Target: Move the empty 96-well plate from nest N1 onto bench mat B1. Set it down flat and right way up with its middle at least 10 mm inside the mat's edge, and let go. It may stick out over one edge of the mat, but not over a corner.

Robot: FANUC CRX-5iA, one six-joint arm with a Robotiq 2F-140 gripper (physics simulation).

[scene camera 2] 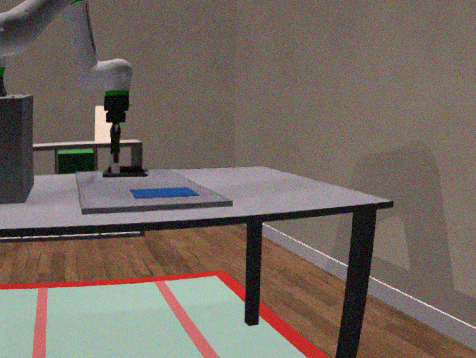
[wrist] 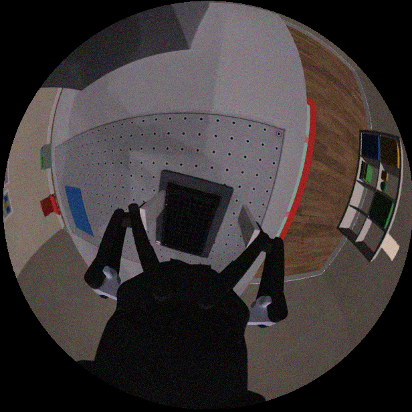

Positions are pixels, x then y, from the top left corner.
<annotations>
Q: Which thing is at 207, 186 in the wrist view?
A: A nest N1.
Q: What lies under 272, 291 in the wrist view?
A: My gripper.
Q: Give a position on a black 96-well plate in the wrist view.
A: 188, 213
</annotations>
